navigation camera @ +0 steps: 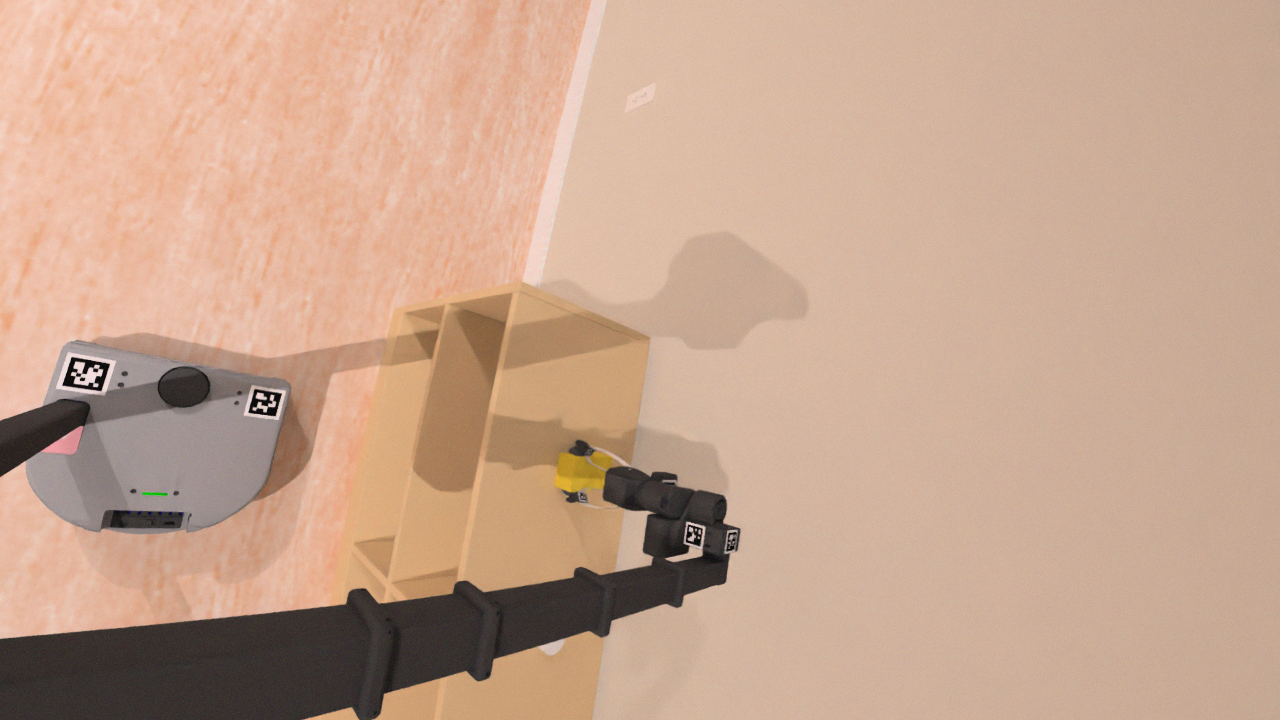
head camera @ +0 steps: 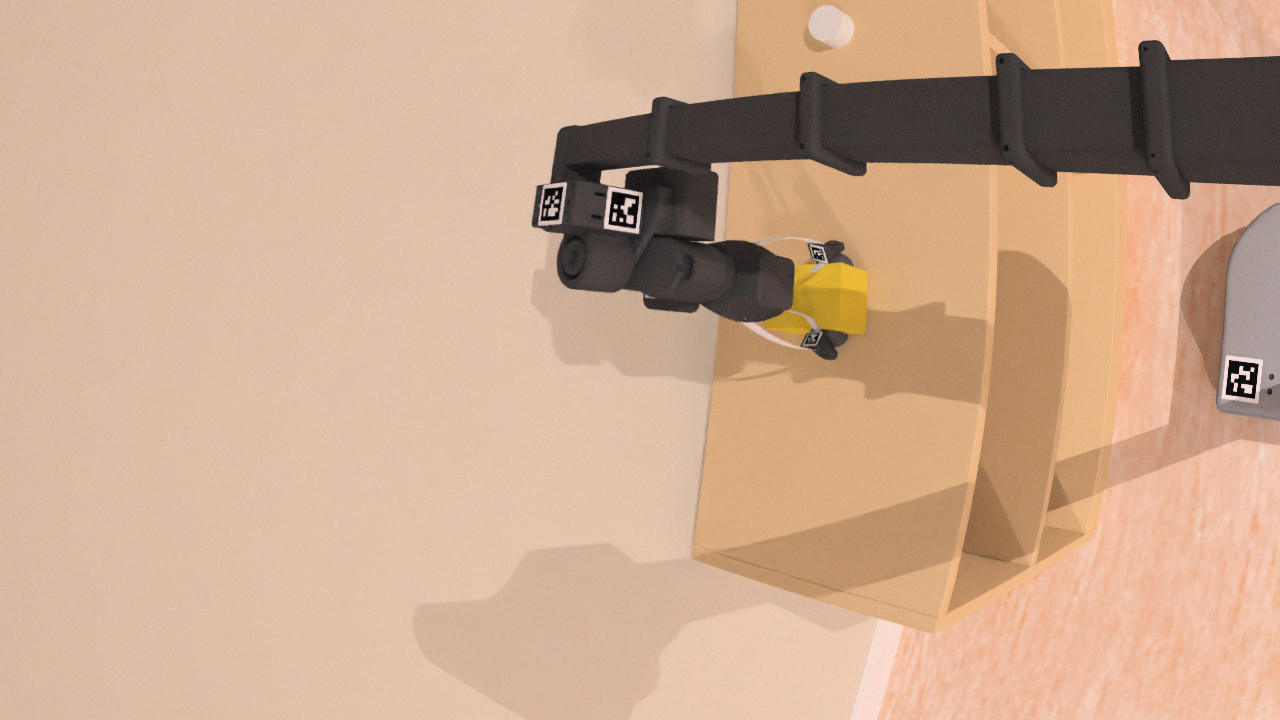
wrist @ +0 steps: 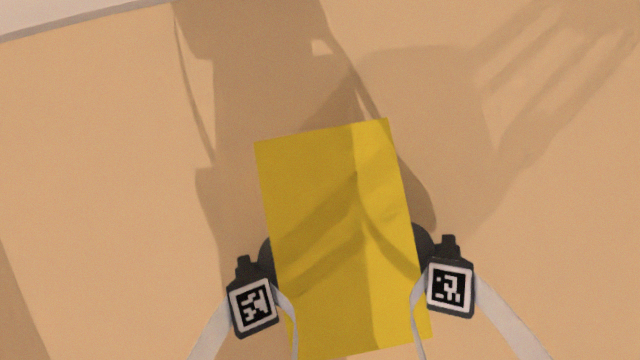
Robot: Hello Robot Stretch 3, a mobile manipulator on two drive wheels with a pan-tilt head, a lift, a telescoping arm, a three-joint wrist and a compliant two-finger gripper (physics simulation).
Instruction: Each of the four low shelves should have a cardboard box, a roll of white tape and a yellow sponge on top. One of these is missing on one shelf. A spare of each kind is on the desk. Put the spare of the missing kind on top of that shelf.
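Seen in the pictures: gripper, fingertip midpoint: [navigation camera: 570, 469]; robot's base at its link origin: [navigation camera: 184, 385].
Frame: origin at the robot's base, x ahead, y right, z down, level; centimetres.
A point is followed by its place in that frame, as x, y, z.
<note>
The yellow sponge [head camera: 848, 300] @(-2.0, 53.2, -64.7) [navigation camera: 572, 470] @(-1.5, 53.2, -65.7) [wrist: 330, 200] is between the two fingers of my gripper [head camera: 832, 300] @(-1.9, 56.9, -61.1) [navigation camera: 577, 471] @(-1.9, 56.9, -61.1) [wrist: 345, 252] @(-1.9, 56.9, -61.1), which is shut on it. They are over the top of a low wooden shelf [head camera: 832, 447] @(12.7, 55.9, -61.1) [navigation camera: 528, 537] @(-14.5, 49.8, -61.1) [wrist: 100, 150]; whether the sponge touches the top is hard to tell. A white tape roll [head camera: 830, 26] @(-33.2, 57.5, -63.5) stands on the same top in the head view, and part of it [navigation camera: 552, 646] @(-34.6, 57.8, -63.5) shows below the arm in the navigation view. No cardboard box and no desk show in these views.
My extended arm [head camera: 921, 116] @(-9.9, 24.8, -96.6) [navigation camera: 268, 649] @(-8.1, 5.5, -96.8) crosses above the shelf. The beige wall [head camera: 358, 313] @(3.7, 76.7, -103.7) [navigation camera: 984, 358] @(25.3, 76.6, -124.9) runs along the shelf's back edge. My grey base [head camera: 1262, 295] @(-11.9, 10.9, -16.0) [navigation camera: 179, 447] @(-10.4, 1.7, -16.0) stands on the floor in front of the shelf. A wall outlet [navigation camera: 640, 96] @(109.6, 75.8, -40.2) is beyond the shelf's end.
</note>
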